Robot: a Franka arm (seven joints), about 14 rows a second.
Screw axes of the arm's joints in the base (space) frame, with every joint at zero. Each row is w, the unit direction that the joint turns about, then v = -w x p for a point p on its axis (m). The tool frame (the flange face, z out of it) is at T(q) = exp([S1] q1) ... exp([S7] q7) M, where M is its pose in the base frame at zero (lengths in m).
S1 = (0, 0, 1, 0, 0, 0)
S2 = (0, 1, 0, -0.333, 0, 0)
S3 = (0, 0, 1, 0, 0, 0)
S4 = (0, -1, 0, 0.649, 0, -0.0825)
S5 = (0, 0, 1, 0, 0, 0)
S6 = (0, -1, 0, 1.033, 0, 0)
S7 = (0, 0, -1, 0, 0.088, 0)
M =
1 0 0 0.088
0 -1 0 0
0 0 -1 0.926
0 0 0 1
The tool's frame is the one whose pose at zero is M.
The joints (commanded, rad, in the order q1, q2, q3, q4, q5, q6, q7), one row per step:
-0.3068, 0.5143, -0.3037, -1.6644, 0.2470, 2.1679, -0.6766
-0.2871, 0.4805, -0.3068, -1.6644, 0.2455, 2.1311, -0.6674
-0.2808, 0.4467, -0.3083, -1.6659, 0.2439, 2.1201, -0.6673
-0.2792, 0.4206, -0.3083, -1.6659, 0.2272, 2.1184, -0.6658
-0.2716, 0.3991, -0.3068, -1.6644, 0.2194, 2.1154, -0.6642
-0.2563, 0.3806, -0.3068, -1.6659, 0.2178, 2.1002, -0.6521
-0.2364, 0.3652, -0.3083, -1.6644, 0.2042, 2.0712, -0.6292
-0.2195, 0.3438, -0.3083, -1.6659, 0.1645, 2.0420, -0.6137
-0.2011, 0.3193, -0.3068, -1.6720, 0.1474, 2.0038, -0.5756
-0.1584, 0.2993, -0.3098, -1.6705, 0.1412, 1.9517, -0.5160
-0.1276, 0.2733, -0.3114, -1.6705, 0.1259, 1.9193, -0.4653
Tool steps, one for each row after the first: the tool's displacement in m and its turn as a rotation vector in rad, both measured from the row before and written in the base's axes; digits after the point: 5 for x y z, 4 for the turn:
0.00321, 0.01236, 0.01906, 0.0118, -0.0026, 0.0109
-0.00008, 0.00387, 0.02043, -0.0035, -0.0217, 0.0063
-0.00095, 0.00071, 0.01672, -0.0178, -0.0151, 0.0083
0.00185, 0.00528, 0.01422, -0.0097, -0.0157, 0.0114
0.00248, 0.01020, 0.00979, 0.0052, -0.0034, 0.0050
0.00254, 0.01233, 0.00790, 0.0040, 0.0147, 0.0041
-0.00029, 0.01037, 0.01007, -0.0169, 0.0243, 0.0197
-0.00116, 0.01365, 0.00893, 0.0075, 0.0222, -0.0103
0.00457, 0.02624, 0.00868, 0.0180, 0.0286, -0.0151
0.00115, 0.01843, 0.01325, -0.0010, 0.0113, -0.0146

